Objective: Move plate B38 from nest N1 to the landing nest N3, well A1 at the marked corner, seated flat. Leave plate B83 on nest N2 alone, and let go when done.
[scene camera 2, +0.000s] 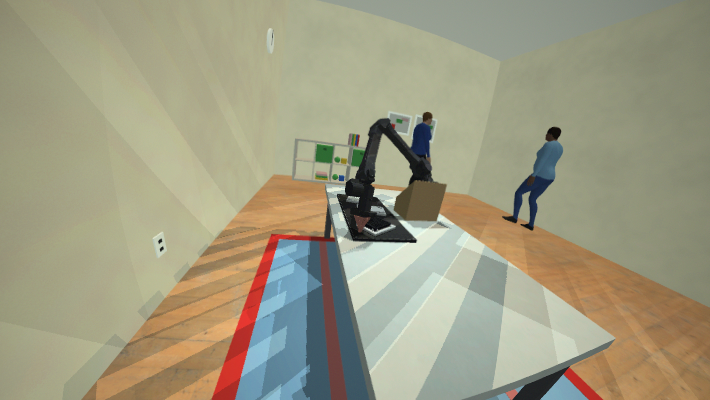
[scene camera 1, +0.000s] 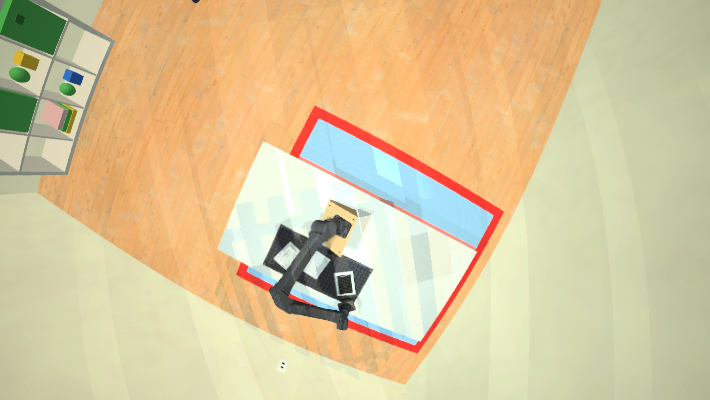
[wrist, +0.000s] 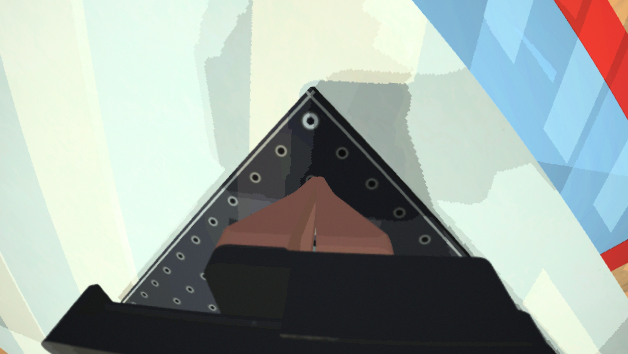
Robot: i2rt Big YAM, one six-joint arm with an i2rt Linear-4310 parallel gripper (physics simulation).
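My gripper [scene camera 1: 348, 302] [scene camera 2: 360, 230] [wrist: 317, 186] is shut and empty, its reddish fingertips together. It points down over the end corner of the black board [scene camera 1: 362, 267] [scene camera 2: 402, 236] [wrist: 327, 132], beside the right-hand nest. A black plate [scene camera 1: 345, 284] [scene camera 2: 382, 223] sits in that white-rimmed nest [scene camera 1: 345, 273] [scene camera 2: 382, 232] and looks level. A pale middle nest [scene camera 1: 317, 264] is partly behind the arm in scene camera 1. A whitish, textured item [scene camera 1: 287, 255] is at the left nest. Labels and the A1 corner are unreadable. No plate shows in the wrist view.
The arm reaches from a tan wedge-shaped block [scene camera 1: 341, 245] [scene camera 2: 425, 202] behind the board, on the pale table [scene camera 1: 430, 295] [scene camera 2: 450, 320]. The table's edge runs close along the board's outer side. Two people [scene camera 2: 422, 140] [scene camera 2: 544, 160] stand away from the table.
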